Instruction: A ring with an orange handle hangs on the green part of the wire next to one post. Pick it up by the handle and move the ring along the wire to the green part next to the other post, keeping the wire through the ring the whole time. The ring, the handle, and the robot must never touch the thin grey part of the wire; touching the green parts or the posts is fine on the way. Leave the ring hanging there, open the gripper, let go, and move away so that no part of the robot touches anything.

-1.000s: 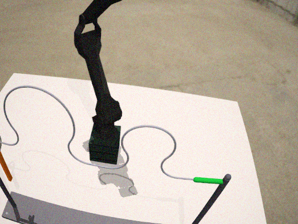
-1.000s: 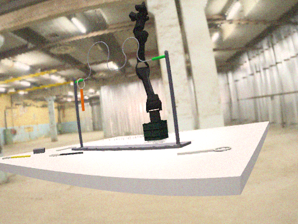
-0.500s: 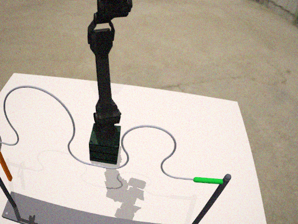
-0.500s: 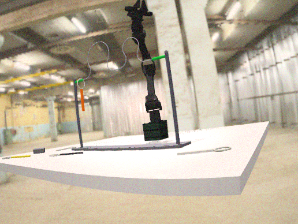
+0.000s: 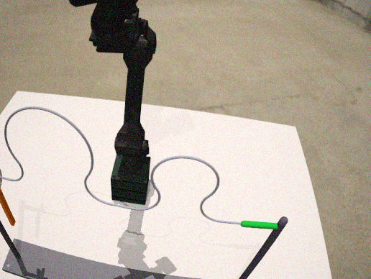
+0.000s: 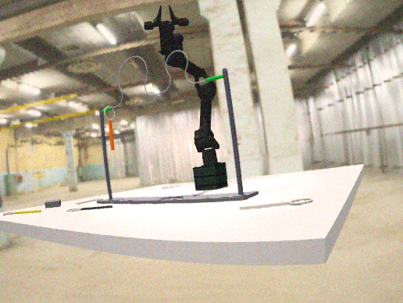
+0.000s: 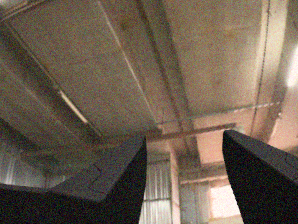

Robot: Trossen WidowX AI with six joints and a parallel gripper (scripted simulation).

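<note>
Now: gripper tip 11 cm short of the orange-handled ring, 27 cm to the left of it and 47 cm above it. Also, from my gripper tip: grey block 29 cm ahead, 53 cm to the right, 77 cm below; pale ring tool 23 cm ahead, 48 cm to the left, 78 cm below; yellow-handled ring tool 50 cm ahead, 46 cm to the right, 78 cm below.
</note>
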